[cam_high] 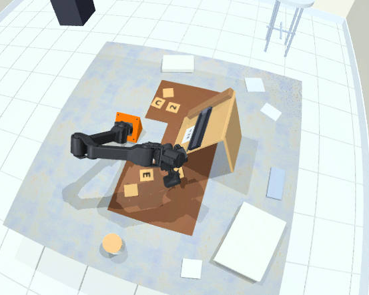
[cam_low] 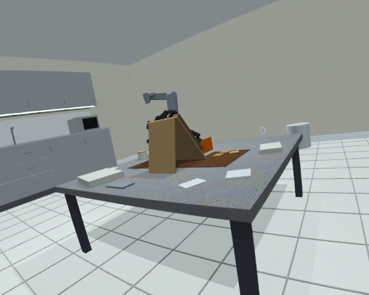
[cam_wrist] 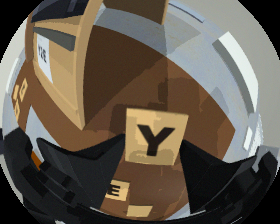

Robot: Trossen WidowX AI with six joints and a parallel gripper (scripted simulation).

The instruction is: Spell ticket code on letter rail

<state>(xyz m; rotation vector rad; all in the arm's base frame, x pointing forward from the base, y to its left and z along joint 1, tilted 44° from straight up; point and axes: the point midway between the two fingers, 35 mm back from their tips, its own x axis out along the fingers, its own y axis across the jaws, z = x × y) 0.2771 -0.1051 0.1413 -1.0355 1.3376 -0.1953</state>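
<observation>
Right now the white ticket is 190 mm to the left of my gripper tip, 20 mm above it and 10 mm ahead of it. Round my gripper tip: grey card (450 mm ahead, 80 mm to the left, 60 mm below); white box (370 mm ahead, 210 mm to the right, 50 mm below); brown mat (160 mm to the left, 80 mm behind, 70 mm below).
</observation>
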